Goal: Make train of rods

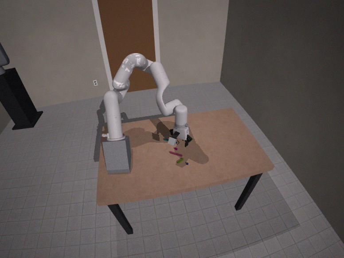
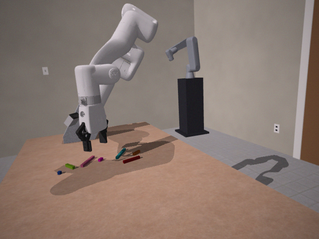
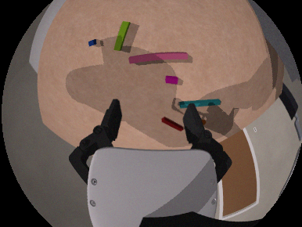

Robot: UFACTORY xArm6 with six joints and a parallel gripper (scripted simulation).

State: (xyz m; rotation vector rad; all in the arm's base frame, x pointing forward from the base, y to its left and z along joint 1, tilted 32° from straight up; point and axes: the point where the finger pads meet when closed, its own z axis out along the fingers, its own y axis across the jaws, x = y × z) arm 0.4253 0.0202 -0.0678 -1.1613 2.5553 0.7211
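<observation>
Right now the blue rod is 20 mm ahead of my hand, 130 mm to the right of it and 70 mm below it. Also, from my hand: lime rod 20 mm behind, 100 mm to the right, 70 mm below; then pink rod 40 mm behind, 40 mm to the right, 70 mm below; then magenta rod 30 mm behind, 10 mm to the left, 70 mm below.
</observation>
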